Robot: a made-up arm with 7 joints.
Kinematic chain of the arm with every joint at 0, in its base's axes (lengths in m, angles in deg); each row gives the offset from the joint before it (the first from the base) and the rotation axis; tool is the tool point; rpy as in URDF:
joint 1: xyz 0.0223 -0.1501 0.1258 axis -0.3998 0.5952 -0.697
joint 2: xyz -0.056 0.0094 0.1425 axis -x
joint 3: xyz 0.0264 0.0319 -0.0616 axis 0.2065 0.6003 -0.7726
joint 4: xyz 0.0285 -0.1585 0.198 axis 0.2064 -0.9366 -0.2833
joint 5: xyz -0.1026 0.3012 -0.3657 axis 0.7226 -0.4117 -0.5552
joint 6: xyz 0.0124 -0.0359 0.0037 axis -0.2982 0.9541 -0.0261
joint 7: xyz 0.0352 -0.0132 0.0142 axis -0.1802 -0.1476 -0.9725
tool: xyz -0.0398 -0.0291 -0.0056 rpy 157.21 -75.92 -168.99
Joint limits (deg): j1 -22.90..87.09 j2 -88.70..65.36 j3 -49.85..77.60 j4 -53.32..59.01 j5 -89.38..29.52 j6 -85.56..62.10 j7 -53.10..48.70
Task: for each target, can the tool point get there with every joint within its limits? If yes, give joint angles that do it. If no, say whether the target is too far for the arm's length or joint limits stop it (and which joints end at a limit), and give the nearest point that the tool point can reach.
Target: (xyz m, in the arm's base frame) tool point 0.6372 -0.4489 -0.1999
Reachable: no: joint limits stop it (at a limit: joint 1, joint 4, joint 5, joint 7) | nearest point 0.4240 -0.3062 -0.0269 | short by 0.309 m
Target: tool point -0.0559 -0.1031 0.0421
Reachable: yes | joints 32.28 29.97 -3.15 -5.06 -78.57 -19.13 -9.80
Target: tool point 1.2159 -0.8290 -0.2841
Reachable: no: too far | nearest point 0.4611 -0.3289 0.0573 | short by 0.968 m
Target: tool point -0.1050 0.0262 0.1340
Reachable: yes | joints 70.40 -18.83 -34.62 -38.16 -56.86 22.05 -40.24
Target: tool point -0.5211 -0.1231 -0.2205
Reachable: no: joint limits stop it (at a limit: joint 1, joint 4, joint 5) | nearest point -0.3288 -0.1434 -0.0318 | short by 0.270 m
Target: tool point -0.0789 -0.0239 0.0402
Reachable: yes | joints 56.62 16.18 10.82 0.01 17.09 -12.67 36.51
